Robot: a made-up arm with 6 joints.
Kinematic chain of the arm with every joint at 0, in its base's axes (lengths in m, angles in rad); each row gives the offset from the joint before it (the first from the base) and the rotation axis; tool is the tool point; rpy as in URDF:
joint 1: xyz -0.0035 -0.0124 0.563 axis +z
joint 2: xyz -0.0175 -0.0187 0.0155 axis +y
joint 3: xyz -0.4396 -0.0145 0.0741 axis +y
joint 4: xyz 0.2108 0.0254 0.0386 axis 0.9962 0 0.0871
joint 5: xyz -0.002 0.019 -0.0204 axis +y
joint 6: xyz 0.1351 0.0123 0.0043 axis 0.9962 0 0.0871
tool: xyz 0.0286 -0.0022 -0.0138 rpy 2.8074 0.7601 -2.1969
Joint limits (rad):
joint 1: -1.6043..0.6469
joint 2: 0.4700..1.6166
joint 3: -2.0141..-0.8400
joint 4: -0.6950..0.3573
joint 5: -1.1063..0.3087
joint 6: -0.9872..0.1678
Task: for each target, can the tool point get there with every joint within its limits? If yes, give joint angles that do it. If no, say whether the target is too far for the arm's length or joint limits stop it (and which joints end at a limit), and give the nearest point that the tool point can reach.
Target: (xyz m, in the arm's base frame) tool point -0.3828 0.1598 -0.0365
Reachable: no: joint limits stop it (at a limit: joint 1, joint 2, joint 3, joint 4, joint 5, joint 6) | nearest point -0.0561 -0.3177 0.7324 | short by 0.962 m
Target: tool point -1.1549 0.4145 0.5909
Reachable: no: too far | nearest point -0.5034 0.1730 1.1300 | short by 0.879 m
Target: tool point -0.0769 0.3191 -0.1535
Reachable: no: joint limits stop it (at a limit: joint 1, joint 2, joint 3, joint 5, joint 6) | nearest point 0.2259 0.1924 0.7319 | short by 0.944 m
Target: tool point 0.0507 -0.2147 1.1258
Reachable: yes | joints -1.3069 1.1495 -1.1177 0.2611 -0.7416 -0.1331
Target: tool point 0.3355 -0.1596 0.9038
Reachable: yes | joints -0.4368 1.4787 -1.1301 -0.2117 -0.0254 -0.1544
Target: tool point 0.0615 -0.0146 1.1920
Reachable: yes | joints -0.3111 0.9476 -1.1965 0.0174 -0.8771 -0.1188
